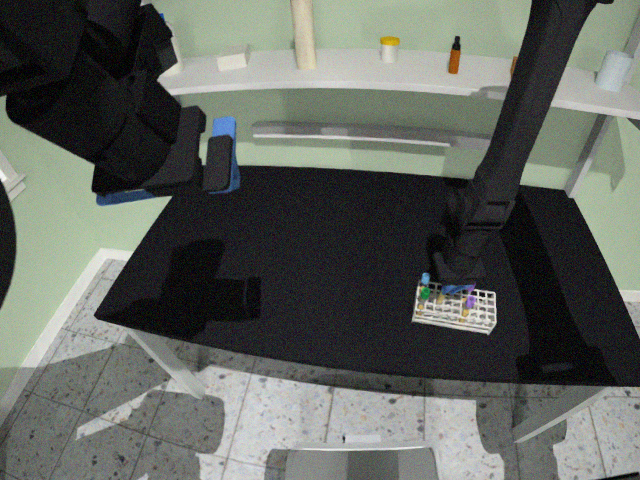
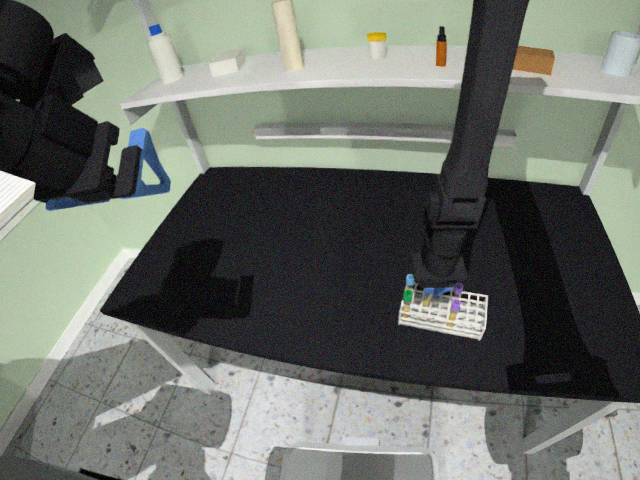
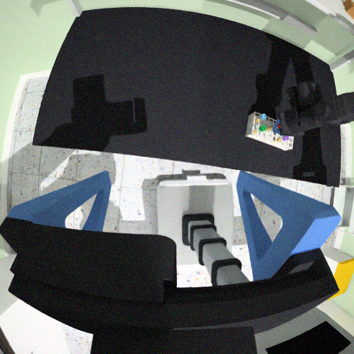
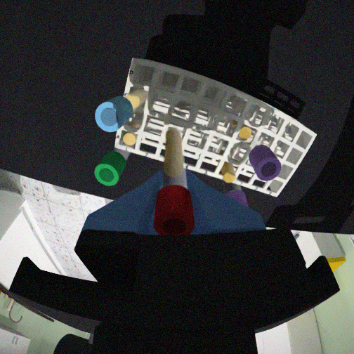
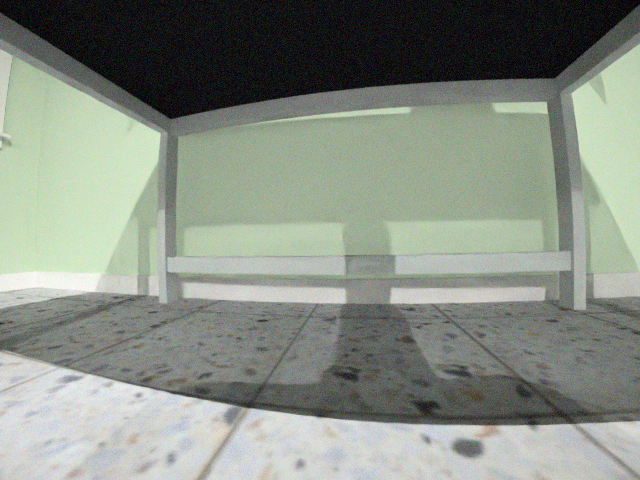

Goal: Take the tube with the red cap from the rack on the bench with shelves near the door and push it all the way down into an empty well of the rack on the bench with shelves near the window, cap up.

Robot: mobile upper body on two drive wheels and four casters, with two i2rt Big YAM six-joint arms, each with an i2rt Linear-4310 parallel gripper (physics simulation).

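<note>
My right gripper is shut on the red-capped tube. The tube is cap up, with its amber lower end over the white rack, between the green-capped tube and the purple caps. I cannot tell whether its tip is inside a well. The rack holds a light blue-capped tube, a green-capped tube and two purple-capped tubes, the front one and the back one. My left gripper is open and empty, high at the left.
The rack stands on the black bench. Above the bench's back edge runs a white shelf with a yellow-lidded jar, an amber bottle and a brown box. Bench legs stand below.
</note>
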